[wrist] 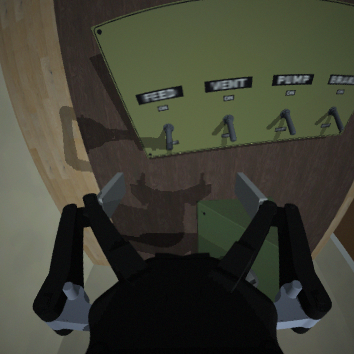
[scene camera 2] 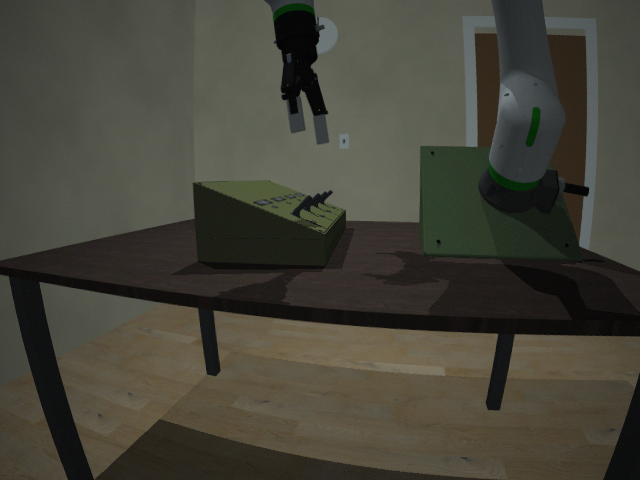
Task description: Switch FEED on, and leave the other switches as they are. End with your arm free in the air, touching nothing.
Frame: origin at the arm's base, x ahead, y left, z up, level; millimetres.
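Where they show: gripper, between the fingertips: (wrist: 179, 182) (scene camera 2: 311, 137); arm's base, origin of its link: (scene camera 2: 508, 189).
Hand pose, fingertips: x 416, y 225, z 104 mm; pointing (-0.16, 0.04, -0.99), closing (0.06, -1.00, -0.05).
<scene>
Things, the pixels of their top centre, and the offset from my fingertips. "spot": a spot on its surface instead. Level surfaces: height alone.
- FEED switch lever, centre of its top: (wrist: 167, 141) (scene camera 2: 302, 195) 9 mm ahead, 28 mm left, 118 mm down
- mark, a spot on its surface: (wrist: 163, 108) spot: 65 mm ahead, 40 mm left, 141 mm down
- VENT lever, centre of its top: (wrist: 233, 132) (scene camera 2: 312, 192) 37 mm ahead, 89 mm right, 118 mm down
- PUMP lever, centre of its top: (wrist: 294, 125) 66 mm ahead, 205 mm right, 118 mm down
- BRAKE lever, centre of its top: (wrist: 343, 122) 94 mm ahead, 322 mm right, 118 mm down
- dark table, height of its surface: 245 mm down
The olive switch box (scene camera 2: 261, 240) (wrist: 210, 50) stands on the table with a sloped panel. The FEED switch lever (scene camera 2: 302, 205) (wrist: 169, 136) is nearest in the scene view and leftmost in the wrist view. It leans toward the panel's low edge, away from its ON mark (wrist: 163, 108). The VENT lever (wrist: 230, 128), PUMP lever (wrist: 288, 122) and BRAKE lever (wrist: 336, 119) lean toward the low edge too. My gripper (scene camera 2: 309, 136) (wrist: 179, 182) is open and empty, in the air well above the box, touching nothing.
A green slanted box (scene camera 2: 454, 206) (wrist: 220, 225) stands on the dark table (scene camera 2: 382, 299) (wrist: 165, 175), right of the switch box in the scene view. The arm's pale lower part (scene camera 2: 524, 129) stands in front of it. A wall with a door (scene camera 2: 571, 77) is behind.
</scene>
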